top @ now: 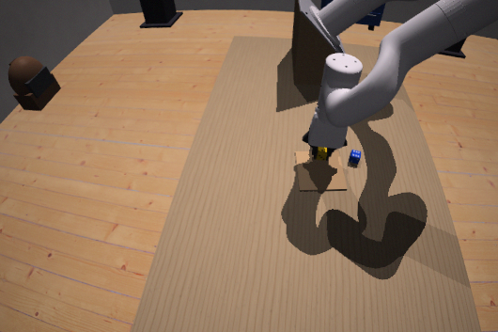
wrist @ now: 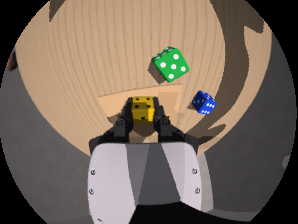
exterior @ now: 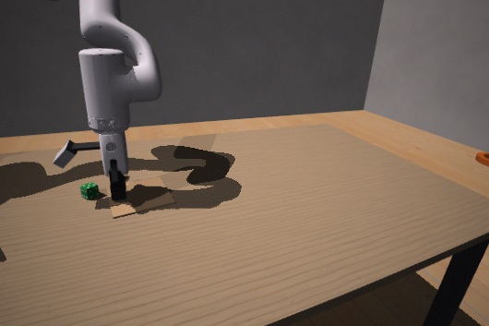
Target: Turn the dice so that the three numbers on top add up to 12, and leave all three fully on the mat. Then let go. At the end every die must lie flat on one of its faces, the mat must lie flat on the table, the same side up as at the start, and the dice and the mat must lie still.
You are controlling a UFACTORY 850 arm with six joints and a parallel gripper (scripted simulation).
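Right now my hand is 10 mm above the yellow die. From my hand the other things lie so: tan mat (50 mm ahead, 30 mm below); blue die (110 mm to the left, 20 mm below, 10 mm behind); green die (70 mm behind, 30 mm to the left, 20 mm below).
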